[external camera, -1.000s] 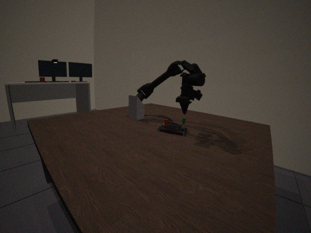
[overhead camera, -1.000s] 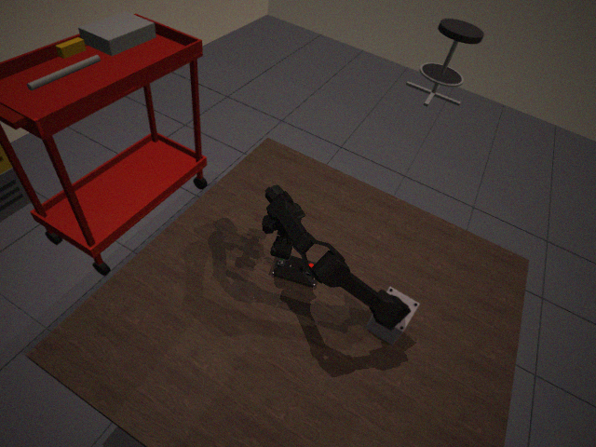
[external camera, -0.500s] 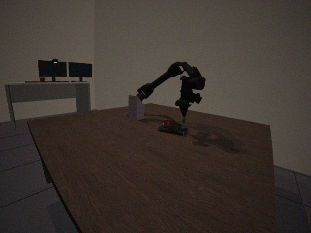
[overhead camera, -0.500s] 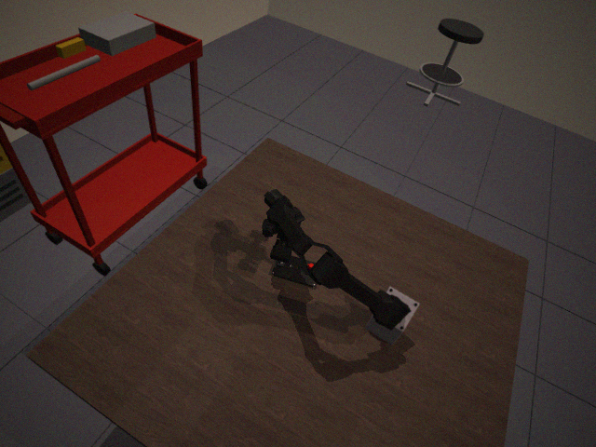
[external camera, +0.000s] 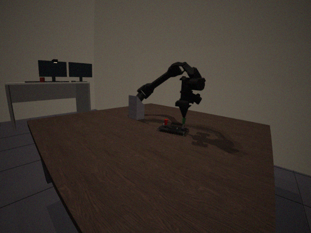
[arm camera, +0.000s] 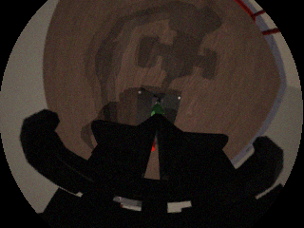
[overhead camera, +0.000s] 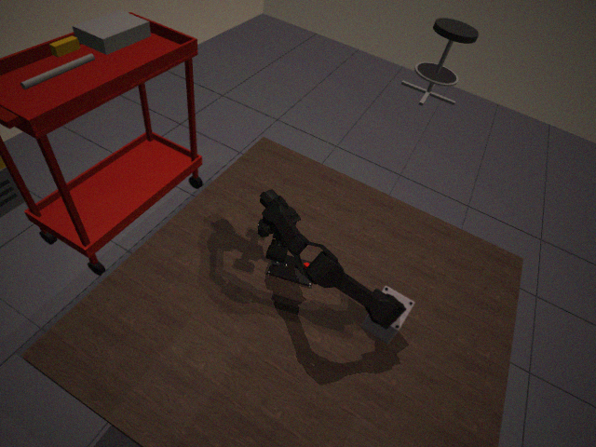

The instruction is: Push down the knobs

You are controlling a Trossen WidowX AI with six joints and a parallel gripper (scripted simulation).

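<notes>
Now: gripper tip 20 mm above the green knob. Round my gripper tip: red knob (100 mm behind, 40 mm to the right, 40 mm below).
</notes>
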